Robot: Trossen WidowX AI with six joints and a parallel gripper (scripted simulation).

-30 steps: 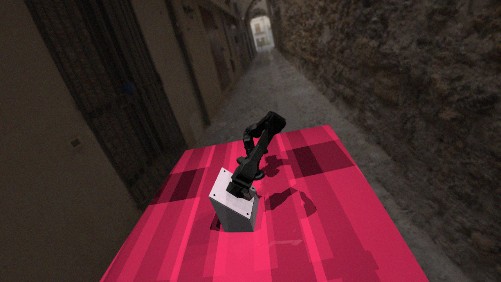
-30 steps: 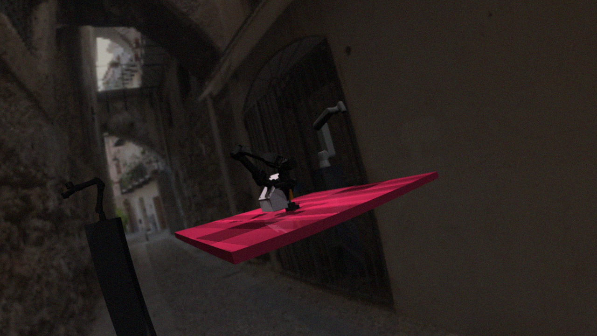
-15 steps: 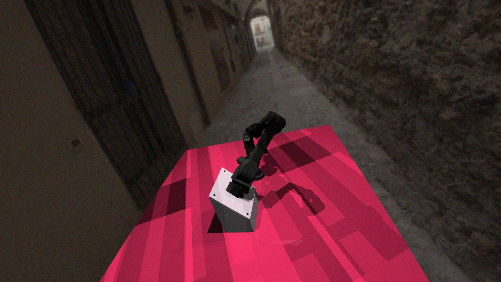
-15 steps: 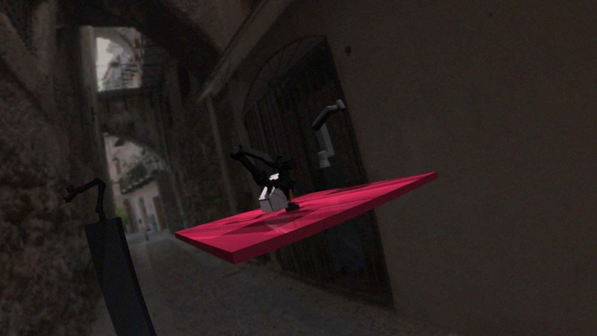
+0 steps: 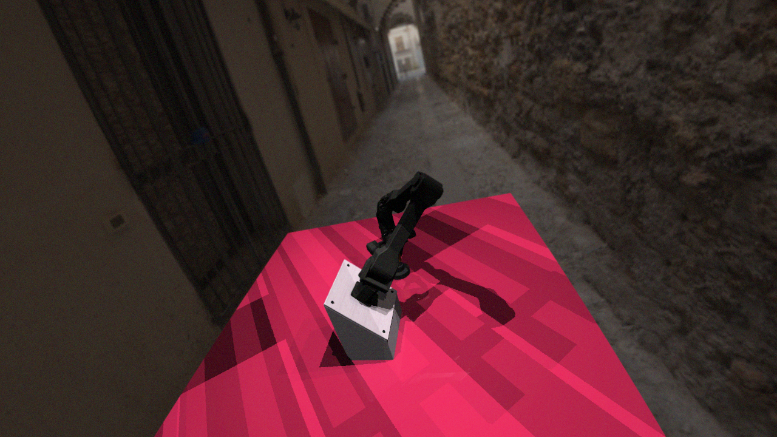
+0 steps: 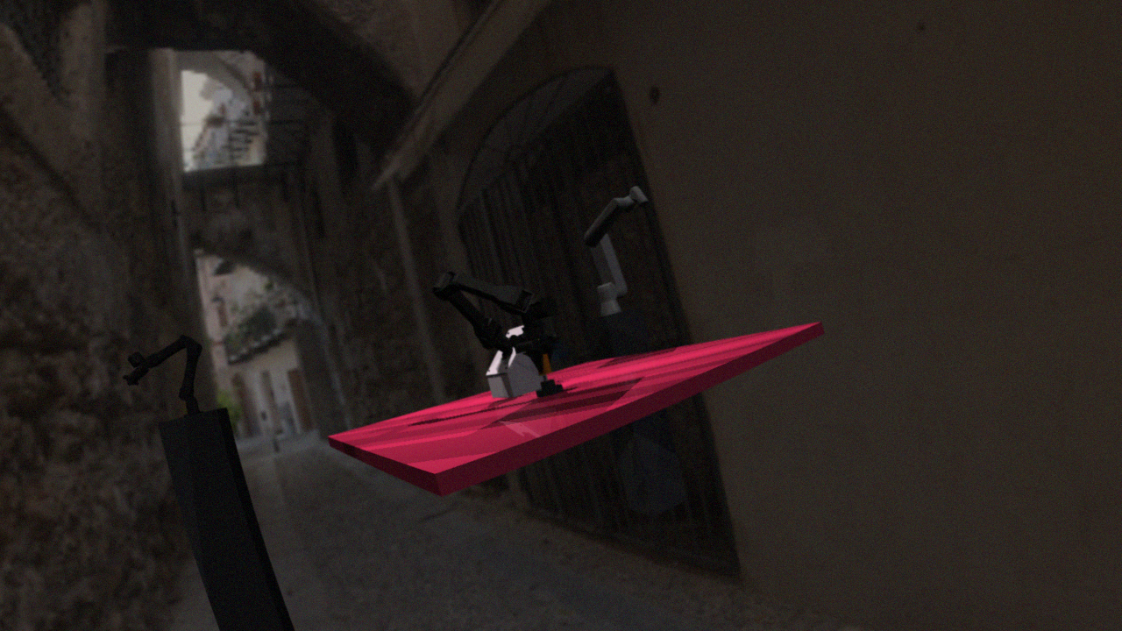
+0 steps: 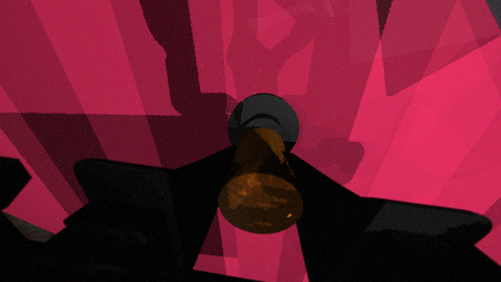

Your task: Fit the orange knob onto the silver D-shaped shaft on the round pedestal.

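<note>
My gripper tip is now 40 mm above the dark round pedestal. Also, from my gripper tip: orange knob (30 mm above).
</note>
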